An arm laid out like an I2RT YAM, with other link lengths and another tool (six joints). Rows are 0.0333 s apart.
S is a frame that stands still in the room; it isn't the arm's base.
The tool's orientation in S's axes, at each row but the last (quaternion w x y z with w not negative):
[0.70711, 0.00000, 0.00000, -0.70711]
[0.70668, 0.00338, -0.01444, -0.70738]
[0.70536, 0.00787, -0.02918, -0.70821]
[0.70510, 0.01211, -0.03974, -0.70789]
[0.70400, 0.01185, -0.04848, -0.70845]
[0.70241, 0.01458, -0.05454, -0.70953]
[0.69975, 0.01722, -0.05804, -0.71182]
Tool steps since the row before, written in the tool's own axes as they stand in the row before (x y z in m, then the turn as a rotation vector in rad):
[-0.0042, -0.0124, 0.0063, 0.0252, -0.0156, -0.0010]
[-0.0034, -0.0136, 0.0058, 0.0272, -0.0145, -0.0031]
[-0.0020, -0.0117, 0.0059, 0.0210, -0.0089, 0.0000]
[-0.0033, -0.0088, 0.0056, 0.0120, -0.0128, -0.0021]
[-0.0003, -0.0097, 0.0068, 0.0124, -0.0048, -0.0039]
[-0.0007, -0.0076, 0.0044, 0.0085, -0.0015, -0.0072]
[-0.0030, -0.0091, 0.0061, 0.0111, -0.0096, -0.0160]
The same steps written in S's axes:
[-0.0124, 0.0042, 0.0063, -0.0156, -0.0252, -0.0010]
[-0.0137, 0.0035, 0.0054, -0.0144, -0.0272, -0.0030]
[-0.0120, 0.0022, 0.0052, -0.0090, -0.0210, 0.0002]
[-0.0092, 0.0035, 0.0048, -0.0127, -0.0120, -0.0026]
[-0.0102, 0.0007, 0.0059, -0.0046, -0.0126, -0.0037]
[-0.0080, 0.0010, 0.0036, -0.0009, -0.0089, -0.0068]
[-0.0096, 0.0035, 0.0049, -0.0081, -0.0119, -0.0163]

